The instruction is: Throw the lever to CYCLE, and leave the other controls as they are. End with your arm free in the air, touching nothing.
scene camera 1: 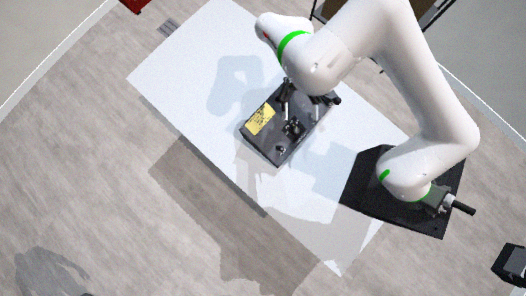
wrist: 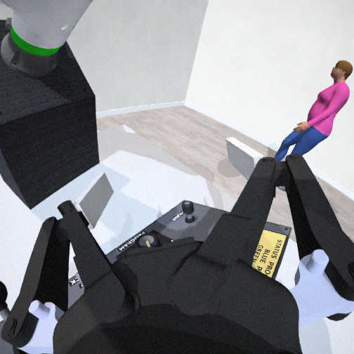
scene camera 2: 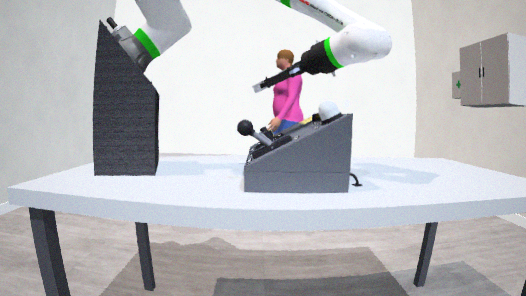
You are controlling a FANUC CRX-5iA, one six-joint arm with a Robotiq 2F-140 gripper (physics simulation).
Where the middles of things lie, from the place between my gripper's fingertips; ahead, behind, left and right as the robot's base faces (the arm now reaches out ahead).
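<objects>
I consider the grey sloped control box (scene camera 2: 313,156), which is 9 cm ahead of my hand, 7 cm to the right of it and 19 cm below it.
</objects>
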